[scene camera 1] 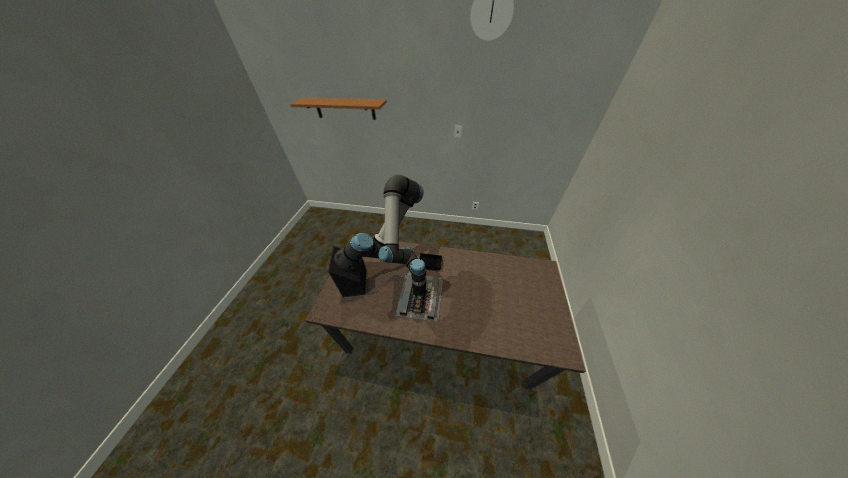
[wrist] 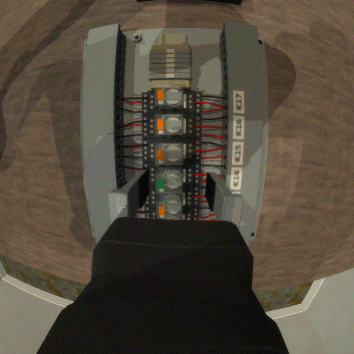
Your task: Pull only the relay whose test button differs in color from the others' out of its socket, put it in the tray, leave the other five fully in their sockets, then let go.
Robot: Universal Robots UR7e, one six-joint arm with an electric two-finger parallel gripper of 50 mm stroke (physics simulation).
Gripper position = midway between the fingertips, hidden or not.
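The wrist view shows a grey panel [wrist: 204, 43] along with the gripper [wrist: 176, 182].
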